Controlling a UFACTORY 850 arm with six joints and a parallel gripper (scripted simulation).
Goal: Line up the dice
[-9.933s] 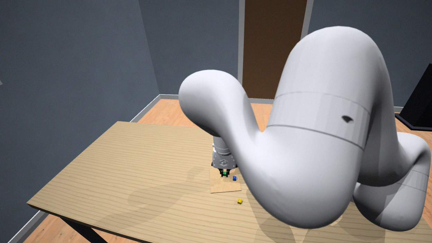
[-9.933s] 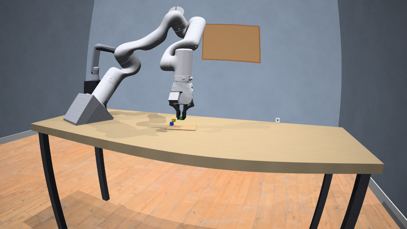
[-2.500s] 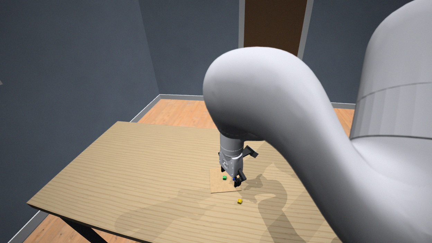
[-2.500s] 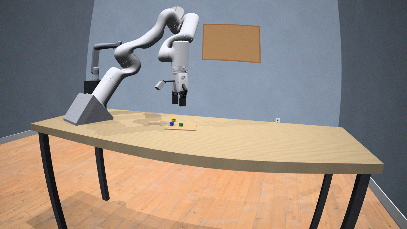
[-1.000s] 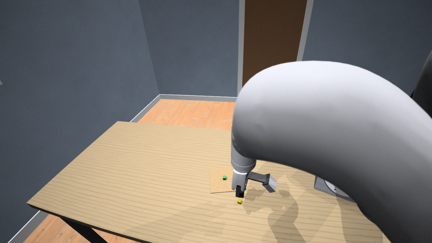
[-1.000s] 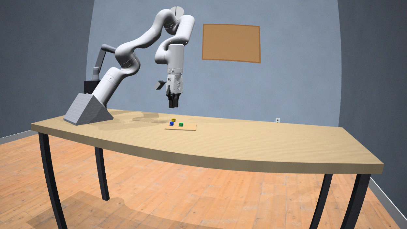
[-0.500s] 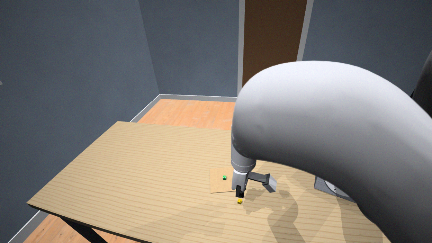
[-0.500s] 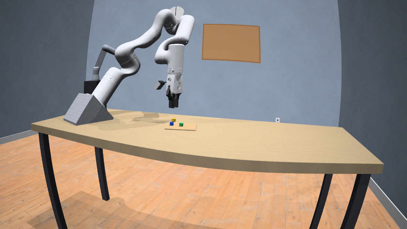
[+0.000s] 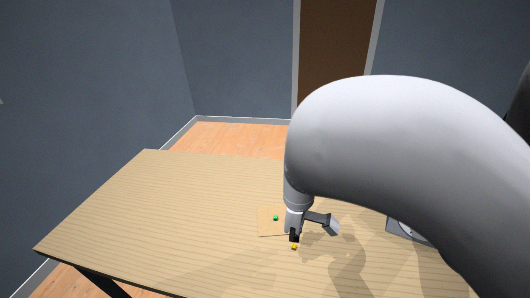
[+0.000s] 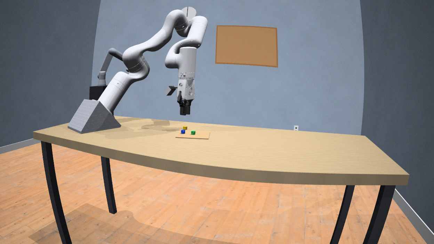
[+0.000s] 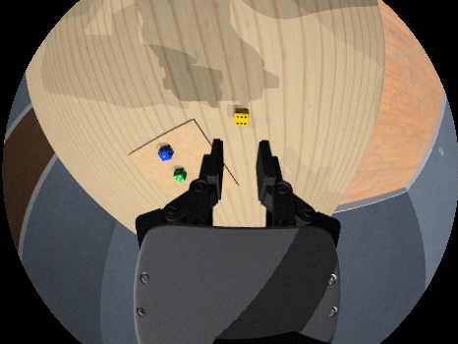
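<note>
The yellow die is 80 mm below my hand. Also, from my hand: blue die: 110 mm to the right, 80 mm below, 30 mm ahead; tan mat: 110 mm to the right, 90 mm below, 80 mm ahead; green die: 110 mm to the right, 80 mm below, 80 mm ahead.
</note>
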